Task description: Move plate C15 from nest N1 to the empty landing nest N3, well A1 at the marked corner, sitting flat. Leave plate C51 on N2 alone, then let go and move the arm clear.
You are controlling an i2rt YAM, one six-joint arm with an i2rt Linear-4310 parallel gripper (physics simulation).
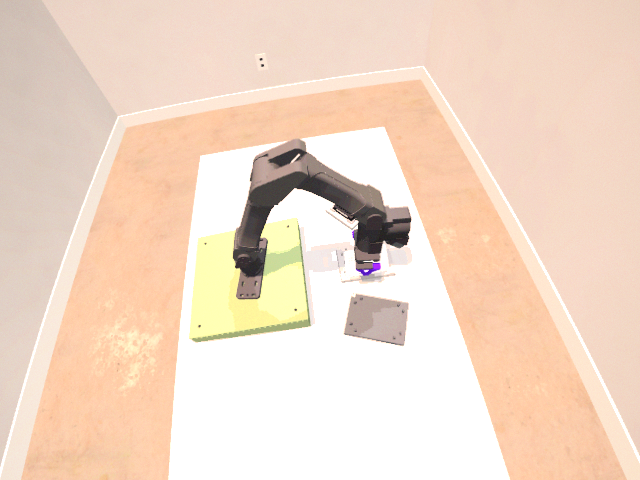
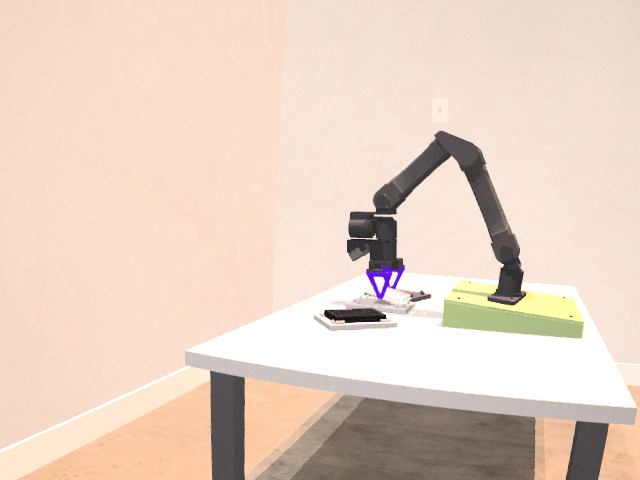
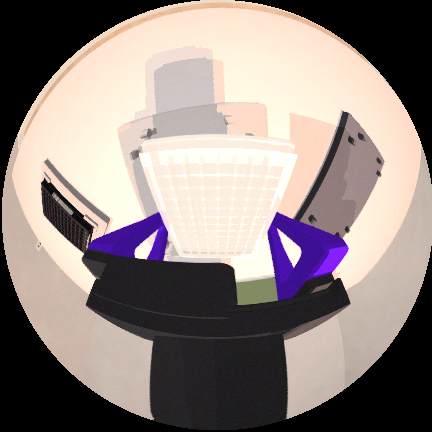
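The clear plate C15 (image 2: 399, 296) (image 3: 218, 190) is between my purple fingers. My gripper (image 1: 363, 258) (image 2: 387, 292) (image 3: 217, 214) is shut on it by two opposite sides. The plate looks tilted, low over a white nest (image 1: 343, 274) (image 2: 402, 310) (image 3: 245, 117); whether it touches the nest is hidden. A dark grey nest (image 1: 376, 319) (image 2: 424, 296) (image 3: 345, 175) with small corner posts stands empty beside it. The black plate C51 (image 1: 343, 211) (image 2: 355, 314) (image 3: 65, 215) sits on a pale nest (image 2: 356, 326) on the other side. Nest labels and the A1 mark are unreadable.
The arm's base stands on a yellow-green block (image 1: 222, 304) (image 2: 506, 325) at one side of the white table (image 1: 289, 403) (image 2: 439, 356). The arm arches over from it to the nests, and its shadow falls across the table.
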